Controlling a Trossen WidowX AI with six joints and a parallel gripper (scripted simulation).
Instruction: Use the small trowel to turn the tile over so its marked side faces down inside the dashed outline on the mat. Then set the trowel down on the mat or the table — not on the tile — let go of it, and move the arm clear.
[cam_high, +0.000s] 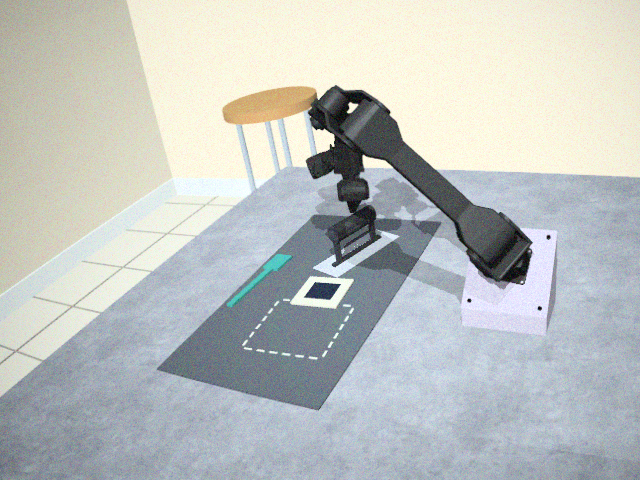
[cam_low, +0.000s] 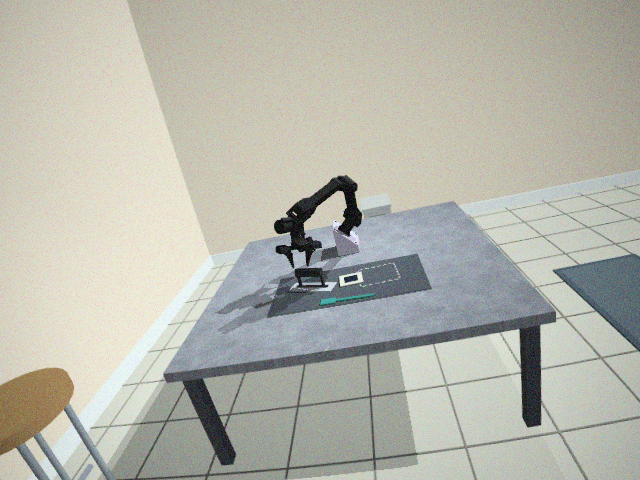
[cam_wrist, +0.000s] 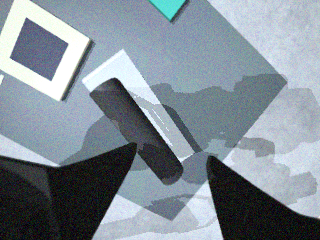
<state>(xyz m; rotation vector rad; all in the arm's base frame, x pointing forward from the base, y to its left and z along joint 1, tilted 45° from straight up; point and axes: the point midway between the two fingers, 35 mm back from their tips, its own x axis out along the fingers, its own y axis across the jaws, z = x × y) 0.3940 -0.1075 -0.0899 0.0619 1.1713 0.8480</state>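
Right now the cream tile is 30 mm behind my gripper tip, 190 mm to the left of it and 100 mm below it. The rest, counted from my gripper tip: teal trowel (140 mm ahead, 170 mm to the left, 100 mm below); then dark mat (180 mm to the left, 120 mm below).
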